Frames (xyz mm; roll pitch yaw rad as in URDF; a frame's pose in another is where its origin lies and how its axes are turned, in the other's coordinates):
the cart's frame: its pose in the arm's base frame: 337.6 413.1 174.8 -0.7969 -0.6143 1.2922
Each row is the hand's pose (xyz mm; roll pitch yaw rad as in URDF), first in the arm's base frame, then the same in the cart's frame.
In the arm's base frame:
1: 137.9 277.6 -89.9 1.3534 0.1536 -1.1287
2: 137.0 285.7 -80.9 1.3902 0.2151 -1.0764
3: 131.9 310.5 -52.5 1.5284 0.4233 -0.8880
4: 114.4 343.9 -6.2 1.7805 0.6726 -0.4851
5: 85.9 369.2 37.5 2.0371 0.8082 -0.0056
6: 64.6 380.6 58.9 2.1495 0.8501 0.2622
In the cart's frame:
1: -303.9 186.5 34.1 0.3732 0.2575 -2.3726
2: -292.6 186.5 38.4 0.3934 0.3343 -2.3968
3: -257.8 187.4 54.0 0.4263 0.5933 -2.4979
4: -208.9 189.7 88.0 0.3240 0.9950 -2.6911
5: -170.2 195.0 130.9 -0.2842 1.3007 3.0122
6: -153.7 201.1 158.0 -1.0871 1.3277 2.2729

